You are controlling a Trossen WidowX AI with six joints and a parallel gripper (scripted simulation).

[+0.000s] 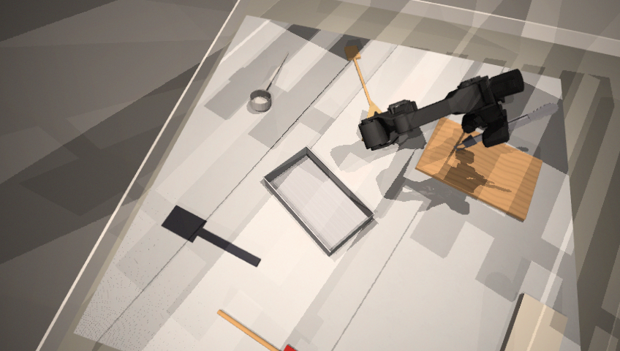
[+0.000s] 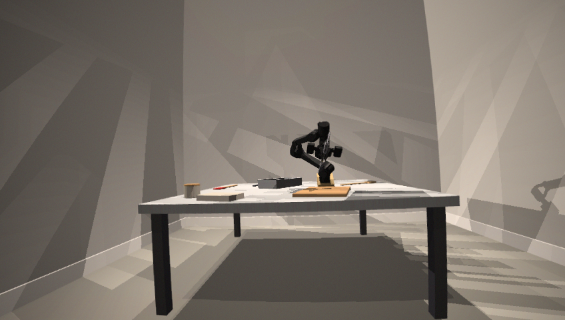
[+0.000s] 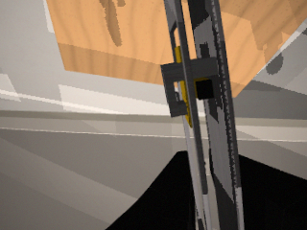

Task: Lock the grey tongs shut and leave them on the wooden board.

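The wooden board lies 1 cm to the right of my gripper tip and 16 cm below it. The rest, counted from my gripper tip: black spatula 46 cm ahead, 78 cm to the right, 16 cm below; roasting tin 27 cm ahead, 49 cm to the right, 14 cm below; beige block 50 cm ahead, 15 cm to the left, 15 cm below.
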